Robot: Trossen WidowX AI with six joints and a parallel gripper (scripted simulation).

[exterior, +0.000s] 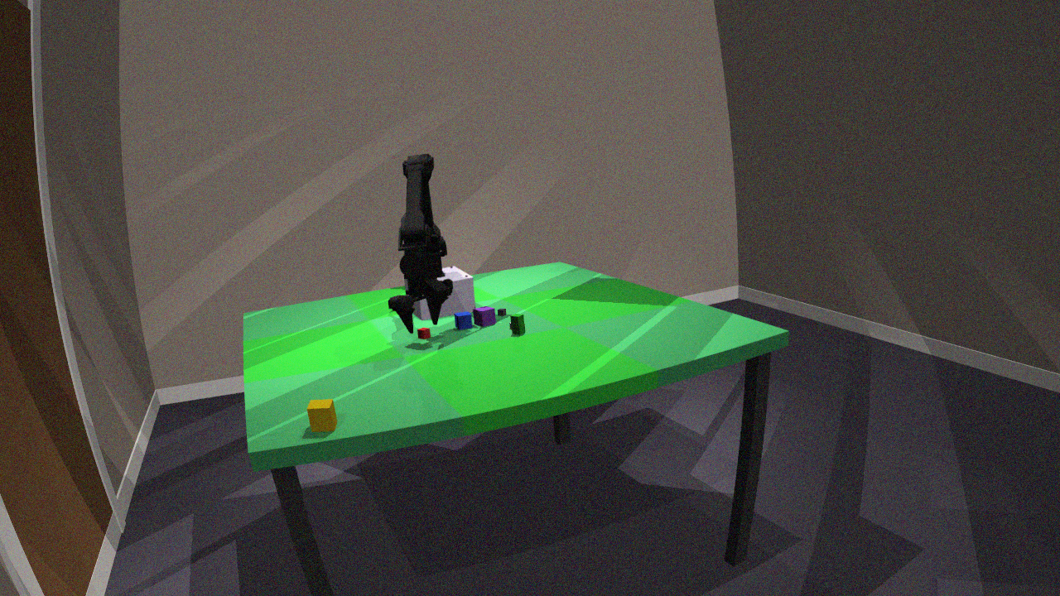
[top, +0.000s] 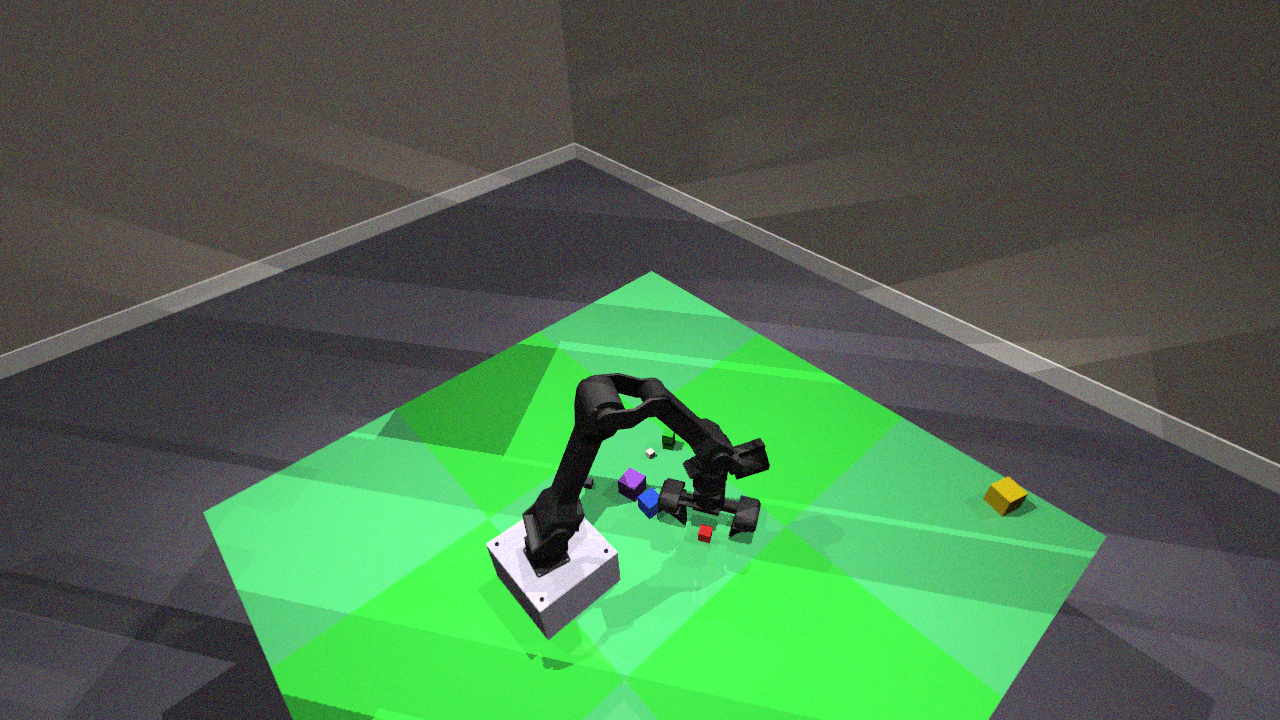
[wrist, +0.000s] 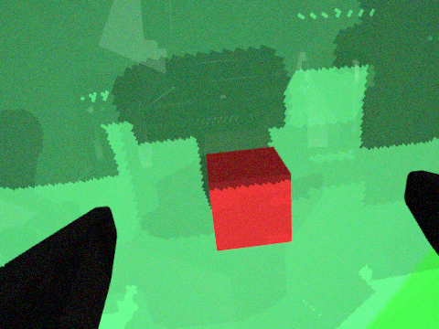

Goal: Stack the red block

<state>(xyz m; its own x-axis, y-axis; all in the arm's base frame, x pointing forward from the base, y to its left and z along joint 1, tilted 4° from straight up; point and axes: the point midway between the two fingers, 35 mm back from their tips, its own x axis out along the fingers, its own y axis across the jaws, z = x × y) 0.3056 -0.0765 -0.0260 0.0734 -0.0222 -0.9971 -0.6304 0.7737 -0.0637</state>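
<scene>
Right now the red block is 1 cm below my gripper tip and 1 cm behind it. The rest, counted from my gripper tip: purple cube (18 cm to the left, 7 cm behind); blue cube (12 cm to the left, 6 cm behind, 1 cm below); white cube (24 cm to the left, 2 cm below, 2 cm ahead).
</scene>
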